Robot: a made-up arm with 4 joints.
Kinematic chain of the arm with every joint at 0, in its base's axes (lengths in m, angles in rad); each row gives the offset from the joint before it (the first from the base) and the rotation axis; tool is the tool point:
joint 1: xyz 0 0 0.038 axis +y
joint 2: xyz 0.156 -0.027 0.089 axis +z
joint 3: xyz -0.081 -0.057 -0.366 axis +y
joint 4: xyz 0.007 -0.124 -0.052 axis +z
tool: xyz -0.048 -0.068 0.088
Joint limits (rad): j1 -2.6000..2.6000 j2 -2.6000..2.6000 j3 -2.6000..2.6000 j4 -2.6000..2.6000
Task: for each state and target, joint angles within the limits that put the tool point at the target. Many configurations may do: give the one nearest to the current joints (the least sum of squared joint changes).
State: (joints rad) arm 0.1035 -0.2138 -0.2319 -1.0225
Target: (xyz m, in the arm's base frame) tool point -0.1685 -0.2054 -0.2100
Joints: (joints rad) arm 0.5331 -0.0719 -0.7123 -0.8415
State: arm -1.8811 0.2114 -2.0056 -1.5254
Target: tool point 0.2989 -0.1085 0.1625
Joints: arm -1.8819 -0.2457 -1.8525 -1.9683
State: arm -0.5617 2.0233 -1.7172 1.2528
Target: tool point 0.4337 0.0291 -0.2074
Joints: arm 0.0070 2.2259 -1.7930 1.0704
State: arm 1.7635 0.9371 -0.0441 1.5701
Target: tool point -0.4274 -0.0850 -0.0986
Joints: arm 2.2382 1.3017 0.1256 1.6497
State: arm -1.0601 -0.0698 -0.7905 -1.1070
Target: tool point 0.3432 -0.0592 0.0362
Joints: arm -1.7313 -0.7309 -1.2819 -1.1384
